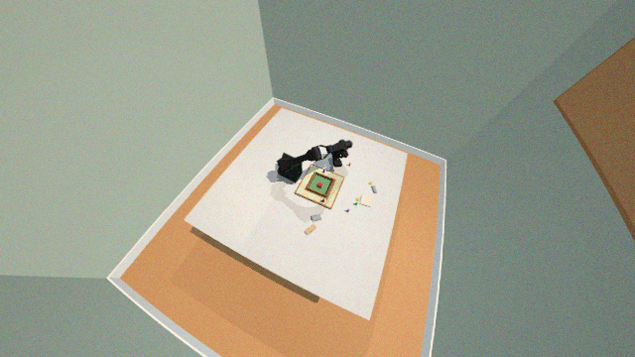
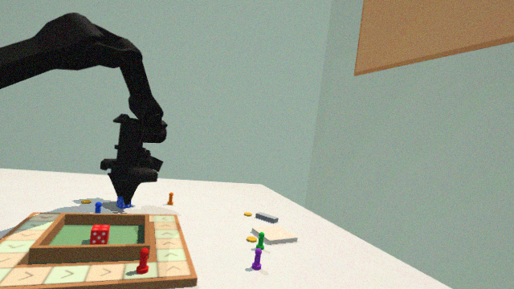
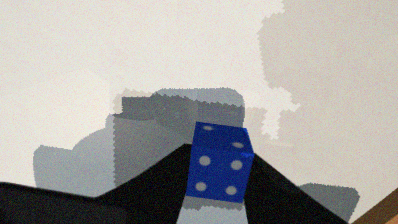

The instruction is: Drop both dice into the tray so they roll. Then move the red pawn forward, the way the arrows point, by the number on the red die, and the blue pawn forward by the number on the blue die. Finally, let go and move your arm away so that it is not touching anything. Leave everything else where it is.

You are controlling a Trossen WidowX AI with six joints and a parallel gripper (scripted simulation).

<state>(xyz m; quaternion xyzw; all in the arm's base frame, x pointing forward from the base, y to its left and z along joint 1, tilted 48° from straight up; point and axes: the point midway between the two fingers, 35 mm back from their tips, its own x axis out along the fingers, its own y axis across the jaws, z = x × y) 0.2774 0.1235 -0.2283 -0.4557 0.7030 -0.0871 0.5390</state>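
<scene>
The red pawn lies 350 mm to the right of my gripper tip, 70 mm ahead of it and 20 mm above it. Round my gripper tip: orange pawn 120 mm ahead, 40 mm to the left, 10 mm above; blue pawn 130 mm to the right, 40 mm behind, 20 mm above; grey block 370 mm ahead, 70 mm to the right.
</scene>
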